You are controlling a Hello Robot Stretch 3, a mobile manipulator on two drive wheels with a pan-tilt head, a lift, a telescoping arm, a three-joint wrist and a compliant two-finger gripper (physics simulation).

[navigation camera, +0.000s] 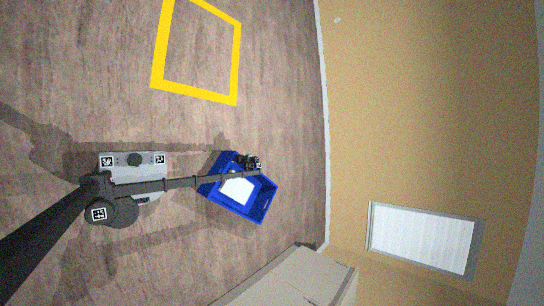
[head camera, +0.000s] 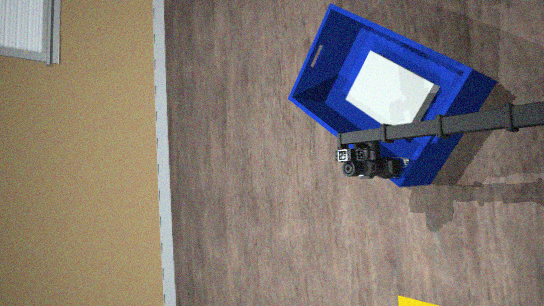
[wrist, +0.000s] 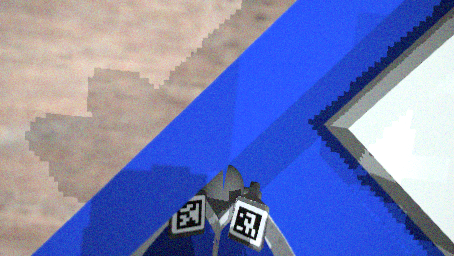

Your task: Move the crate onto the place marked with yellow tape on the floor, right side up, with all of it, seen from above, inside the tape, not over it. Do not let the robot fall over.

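The blue crate stands right side up on the floor, turned at an angle to the wall. A white box lies inside it. My gripper is shut, its fingertips together with nothing visible between them. It is at the crate's corner nearest the tape side, close to the walls there; whether it touches them I cannot tell. The yellow tape outline lies on the floor, apart from the crate; part of it is cut off in both views.
My base stands beside the crate, with the arm reaching over it. A beige cabinet stands near the crate on the side away from the tape. The tan wall runs beyond the crate's far end.
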